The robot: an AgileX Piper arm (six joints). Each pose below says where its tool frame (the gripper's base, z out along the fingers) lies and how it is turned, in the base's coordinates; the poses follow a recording.
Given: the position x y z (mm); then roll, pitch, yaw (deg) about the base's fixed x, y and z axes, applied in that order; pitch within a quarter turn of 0, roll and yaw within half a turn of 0.
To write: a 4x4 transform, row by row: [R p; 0 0 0 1], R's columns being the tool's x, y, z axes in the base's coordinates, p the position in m. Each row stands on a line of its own. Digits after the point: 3 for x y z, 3 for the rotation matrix.
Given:
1: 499, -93, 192, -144.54, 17.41, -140.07
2: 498, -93, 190, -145.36, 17.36, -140.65
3: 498, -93, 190, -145.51, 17.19, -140.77
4: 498, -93, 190, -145.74, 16.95, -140.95
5: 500, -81, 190, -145.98, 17.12, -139.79
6: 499, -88, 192, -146.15, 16.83, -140.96
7: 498, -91, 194, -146.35, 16.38, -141.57
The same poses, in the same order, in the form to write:
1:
-0.732, -0.390, 0.559, 0.499
-0.612, 0.736, -0.288, -0.093
-0.299, -0.554, -0.777, 0.192
0, 0, 0, 1

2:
-0.738, -0.391, 0.550, 0.498
-0.605, 0.744, -0.284, -0.093
-0.298, -0.543, -0.785, 0.190
0, 0, 0, 1

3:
-0.740, -0.392, 0.547, 0.498
-0.604, 0.744, -0.285, -0.093
-0.296, -0.541, -0.787, 0.190
0, 0, 0, 1

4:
-0.743, -0.393, 0.542, 0.498
-0.603, 0.745, -0.285, -0.093
-0.292, -0.538, -0.791, 0.190
0, 0, 0, 1

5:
-0.730, -0.409, 0.548, 0.500
-0.617, 0.739, -0.270, -0.081
-0.294, -0.535, -0.792, 0.190
0, 0, 0, 1

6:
-0.743, -0.398, 0.538, 0.499
-0.603, 0.747, -0.281, -0.088
-0.290, -0.533, -0.795, 0.192
0, 0, 0, 1

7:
-0.752, -0.395, 0.528, 0.498
-0.596, 0.749, -0.288, -0.091
-0.282, -0.532, -0.799, 0.194
0, 0, 0, 1

